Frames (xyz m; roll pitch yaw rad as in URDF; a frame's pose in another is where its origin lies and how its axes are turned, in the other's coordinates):
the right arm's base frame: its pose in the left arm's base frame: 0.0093 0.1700 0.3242 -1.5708 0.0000 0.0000
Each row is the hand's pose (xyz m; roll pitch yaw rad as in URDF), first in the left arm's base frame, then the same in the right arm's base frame.
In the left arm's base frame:
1: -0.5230 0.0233 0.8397 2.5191 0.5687 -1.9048
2: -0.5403 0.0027 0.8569 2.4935 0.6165 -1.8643
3: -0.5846 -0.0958 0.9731 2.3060 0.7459 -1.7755
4: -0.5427 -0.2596 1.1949 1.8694 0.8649 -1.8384
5: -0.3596 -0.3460 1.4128 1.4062 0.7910 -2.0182
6: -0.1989 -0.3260 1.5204 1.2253 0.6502 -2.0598
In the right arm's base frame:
1: -0.5323 -0.5155 -0.1467 -0.0501 0.9207 2.0447
2: -0.5496 -0.5327 -0.1673 -0.1664 0.8963 1.9584
3: -0.5939 -0.6489 -0.2658 -0.5387 0.8026 1.7874
4: -0.5520 -0.8707 -0.4296 -0.9264 0.6759 1.7925
5: -0.3689 -1.0886 -0.5160 -1.1417 0.6866 1.9750
6: -0.2082 -1.1962 -0.4960 -1.1952 0.7791 2.1241

